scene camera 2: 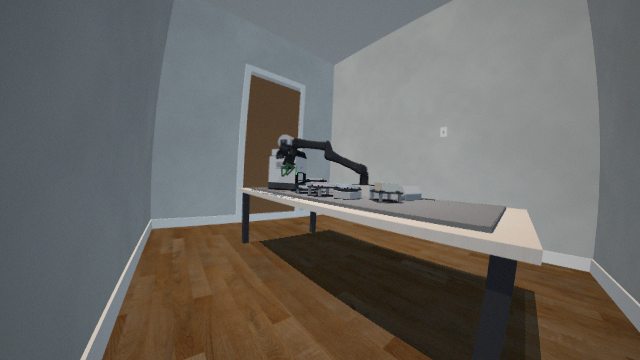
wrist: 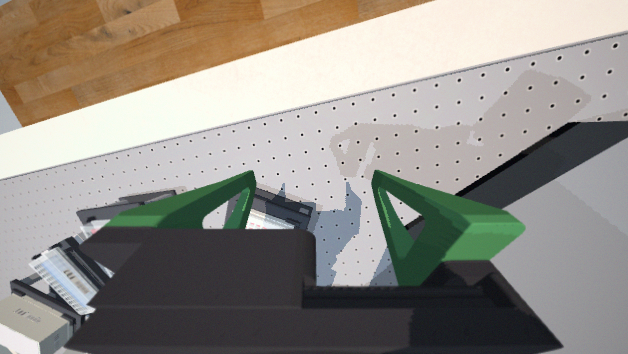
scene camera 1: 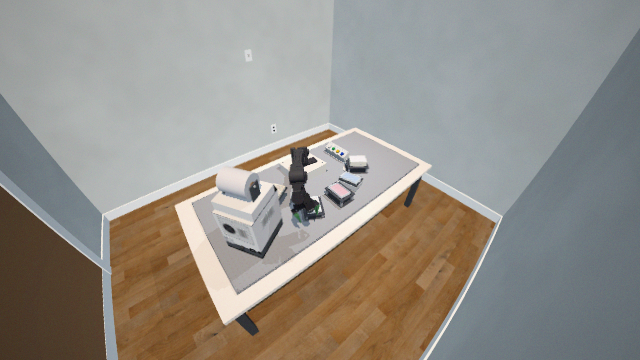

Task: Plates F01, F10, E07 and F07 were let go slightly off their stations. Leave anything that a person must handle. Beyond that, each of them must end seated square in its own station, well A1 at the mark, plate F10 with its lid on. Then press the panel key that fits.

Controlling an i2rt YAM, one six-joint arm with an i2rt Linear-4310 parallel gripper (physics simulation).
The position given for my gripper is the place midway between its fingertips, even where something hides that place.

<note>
My gripper (wrist: 313,176) is open, with nothing in its grasp. A pale blue plate (wrist: 55,267) rests on a shaker panel (wrist: 96,273). I also see a grey plate (wrist: 33,320).
</note>
